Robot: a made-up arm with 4 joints.
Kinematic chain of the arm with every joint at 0, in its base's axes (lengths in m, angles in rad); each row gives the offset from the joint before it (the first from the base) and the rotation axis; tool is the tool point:
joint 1: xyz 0 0 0.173 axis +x
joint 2: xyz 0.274 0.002 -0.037 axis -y
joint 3: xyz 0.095 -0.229 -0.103 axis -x
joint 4: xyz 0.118 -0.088 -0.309 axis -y
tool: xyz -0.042 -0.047 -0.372
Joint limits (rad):
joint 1: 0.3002..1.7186
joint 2: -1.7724..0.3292
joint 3: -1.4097..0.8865
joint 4: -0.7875..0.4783
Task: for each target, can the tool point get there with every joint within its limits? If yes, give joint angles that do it. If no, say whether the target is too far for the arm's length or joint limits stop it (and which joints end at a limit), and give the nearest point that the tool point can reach.
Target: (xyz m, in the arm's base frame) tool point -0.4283 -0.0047 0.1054
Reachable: yes | joints 0.9840 -1.5574 -0.4921 -0.5353
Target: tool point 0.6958 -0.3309 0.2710
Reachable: no: joint limits stop it (at a limit: joint 1, joint 2, joint 3, joint 4) | nearest point 0.7128 0.1866 0.6066 | short by 0.617 m
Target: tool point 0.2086 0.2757 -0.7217
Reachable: yes | joints 0.7499 -0.3676 0.0680 0.1539
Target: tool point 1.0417 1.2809 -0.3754
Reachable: no: too far | nearest point 0.7170 0.7659 -0.2171 | short by 0.629 m
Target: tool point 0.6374 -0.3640 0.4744
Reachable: no: joint limits stop it (at a limit: joint 1, joint 2, joint 3, joint 4) | nearest point 0.7128 0.1866 0.6066 | short by 0.571 m
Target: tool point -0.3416 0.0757 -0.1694
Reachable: yes | joints 0.4780 -1.0513 -0.4591 -0.6427
